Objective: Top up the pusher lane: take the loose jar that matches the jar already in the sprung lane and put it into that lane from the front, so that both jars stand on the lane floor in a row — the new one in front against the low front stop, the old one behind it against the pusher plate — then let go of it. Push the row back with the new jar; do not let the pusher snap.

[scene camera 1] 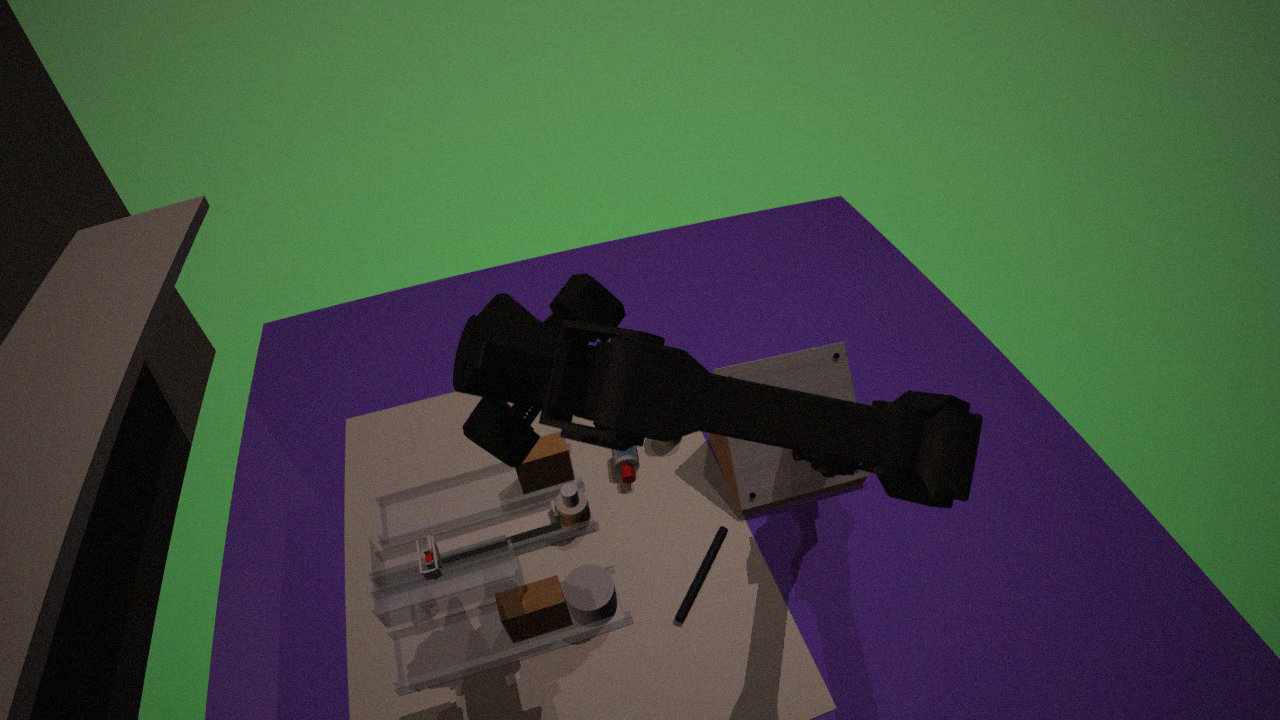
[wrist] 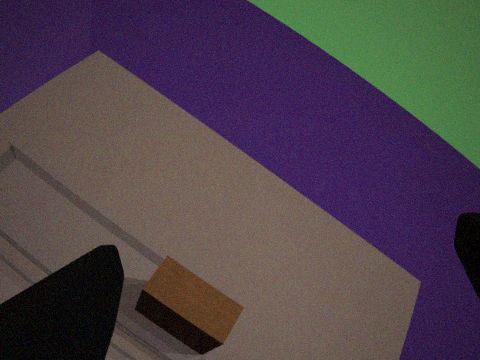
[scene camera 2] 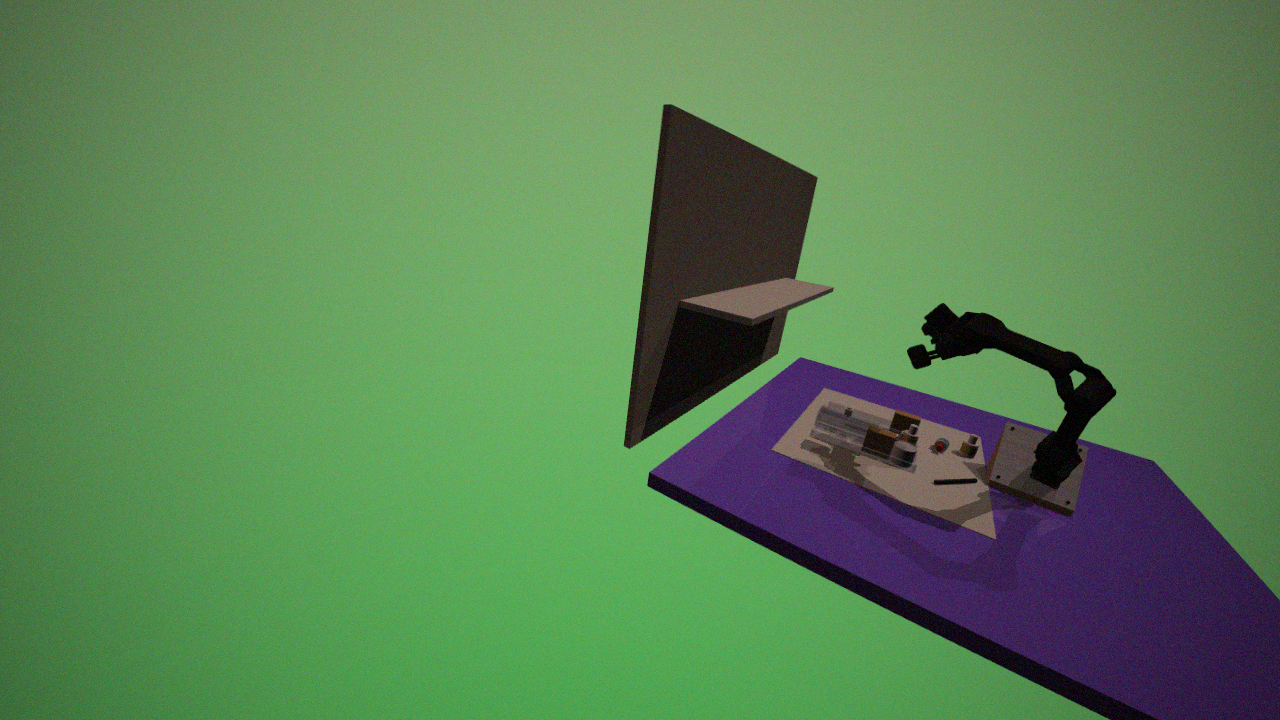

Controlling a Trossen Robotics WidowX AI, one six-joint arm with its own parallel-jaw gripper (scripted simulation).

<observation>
My gripper (scene camera 1: 520, 361) is open, holding nothing. I also see a wide grey cylinder (scene camera 1: 590, 593), a brown box (scene camera 1: 537, 608), a brown box (scene camera 1: 548, 463), a black rod (scene camera 1: 699, 578), a shelf (scene camera 1: 80, 343) and a sprung lane (scene camera 1: 398, 592).
My gripper shows as well in the wrist view (wrist: 291, 247) and in scene camera 2 (scene camera 2: 931, 357). The shelf also shows in scene camera 2 (scene camera 2: 751, 304). The sprung lane shows as well in scene camera 2 (scene camera 2: 854, 424). The wrist view does not show the wide grey cylinder: it is out of frame. The wrist view does not show the black rod: it is out of frame.
</observation>
